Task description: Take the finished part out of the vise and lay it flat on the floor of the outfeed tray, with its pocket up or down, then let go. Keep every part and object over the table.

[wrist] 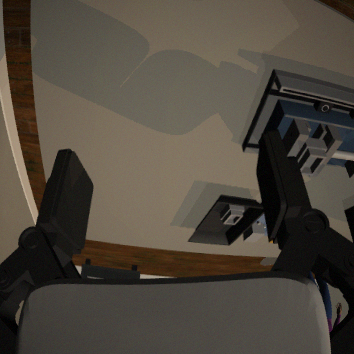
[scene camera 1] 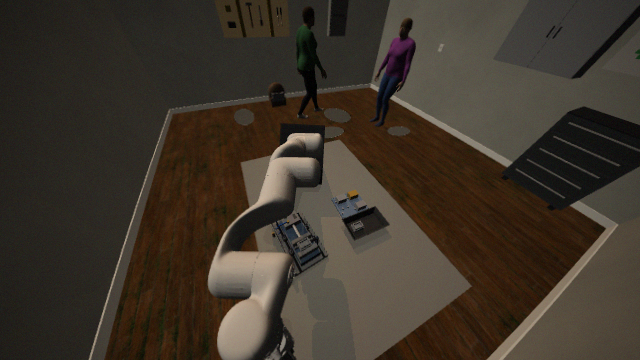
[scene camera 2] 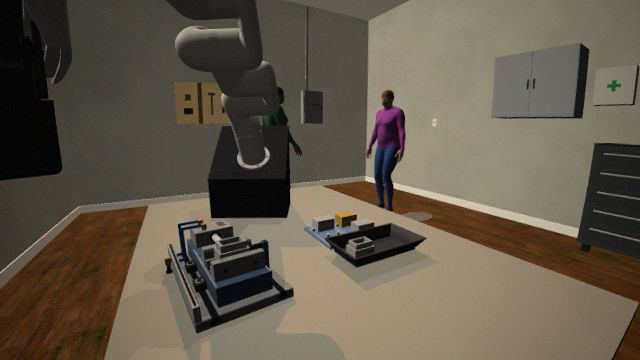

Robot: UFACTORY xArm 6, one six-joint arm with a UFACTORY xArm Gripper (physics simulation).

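Frame: origin at the arm's base, x ahead, y left, z up, level; millimetres.
Where they show: gripper, fingertip midpoint: (wrist: 168,157) (scene camera 2: 28,170); arm's base at its link origin: (scene camera 2: 253,157).
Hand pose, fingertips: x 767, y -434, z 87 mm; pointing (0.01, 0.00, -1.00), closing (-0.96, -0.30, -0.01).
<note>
Each offset is from my fingertips to the centre of the thing. "*": to the spot under its first point.
The vise {dx -335, dy +192, dz -257 mm} (scene camera 1: 310,257) (scene camera 2: 245,286) (wrist: 300,108) has a blue body and grey jaws. A light grey part {dx -267, dy +199, dz -209 mm} (scene camera 1: 304,243) (scene camera 2: 232,245) (wrist: 312,156) sits between its jaws, pocket up. The dark outfeed tray {* dx -223, dy +633, dz -294 mm} (scene camera 1: 374,222) (scene camera 2: 396,242) (wrist: 211,229) stands apart from the vise. A similar grey part {dx -245, dy +519, dz -277 mm} (scene camera 1: 357,226) (scene camera 2: 360,245) (wrist: 232,215) lies in it, pocket up. My gripper (wrist: 168,157) is open and empty, high above the table and away from both vise and tray. In scene camera 1 the gripper's fingers are hidden behind the arm or cut off.
A blue board {* dx -416, dy +550, dz -298 mm} (scene camera 1: 344,204) with grey blocks and an orange block {dx -445, dy +634, dz -280 mm} (scene camera 1: 353,194) (scene camera 2: 345,218) stands against the tray's far side. A blue bracket {* dx -407, dy +121, dz -226 mm} (scene camera 2: 182,240) rises beside the vise, on its base frame. The black robot pedestal (scene camera 2: 250,197) is behind. Two people stand beyond the table.
</note>
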